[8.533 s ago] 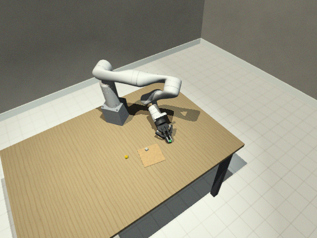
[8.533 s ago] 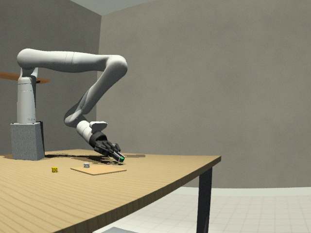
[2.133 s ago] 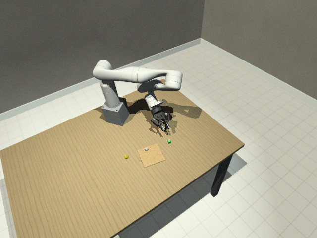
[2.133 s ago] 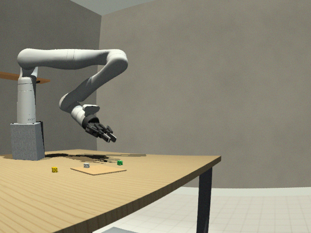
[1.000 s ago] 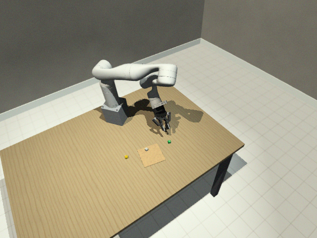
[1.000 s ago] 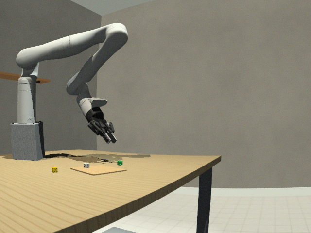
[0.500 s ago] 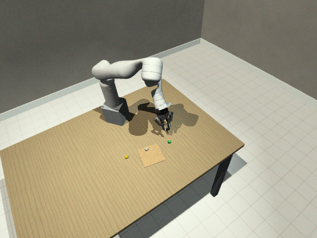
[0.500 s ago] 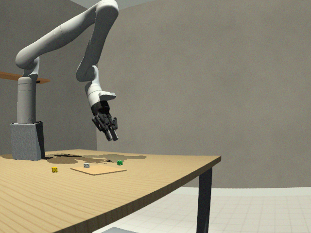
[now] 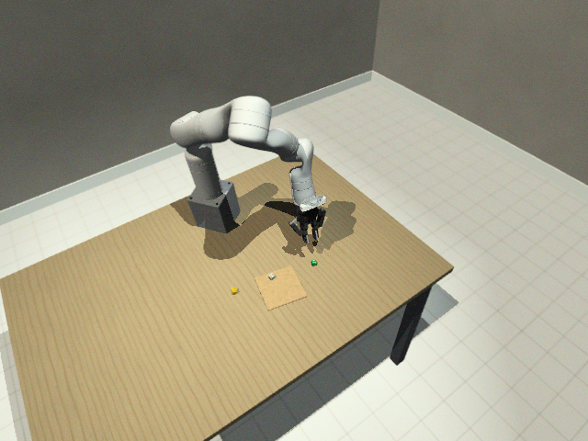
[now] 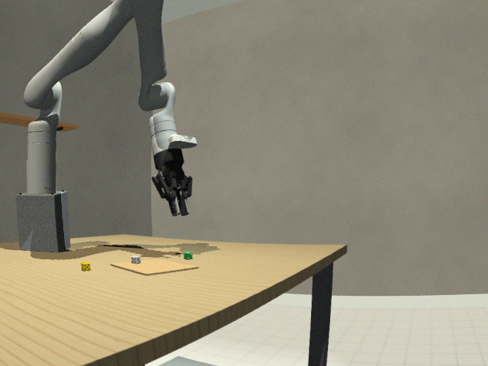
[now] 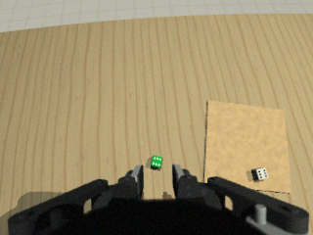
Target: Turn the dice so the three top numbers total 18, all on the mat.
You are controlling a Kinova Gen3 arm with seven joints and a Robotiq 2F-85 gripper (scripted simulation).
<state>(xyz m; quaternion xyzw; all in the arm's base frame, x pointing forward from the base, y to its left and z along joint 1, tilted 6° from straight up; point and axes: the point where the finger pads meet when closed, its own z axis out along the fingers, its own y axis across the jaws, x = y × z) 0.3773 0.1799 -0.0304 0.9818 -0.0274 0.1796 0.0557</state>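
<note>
My hand is 12 cm above the green die and 2 cm short of it. Also, from my hand: yellow die 29 cm to the right, 12 cm below, 4 cm behind; white die 16 cm to the right, 11 cm below, 1 cm behind; tan mat 16 cm to the right, 12 cm below, 4 cm ahead.
</note>
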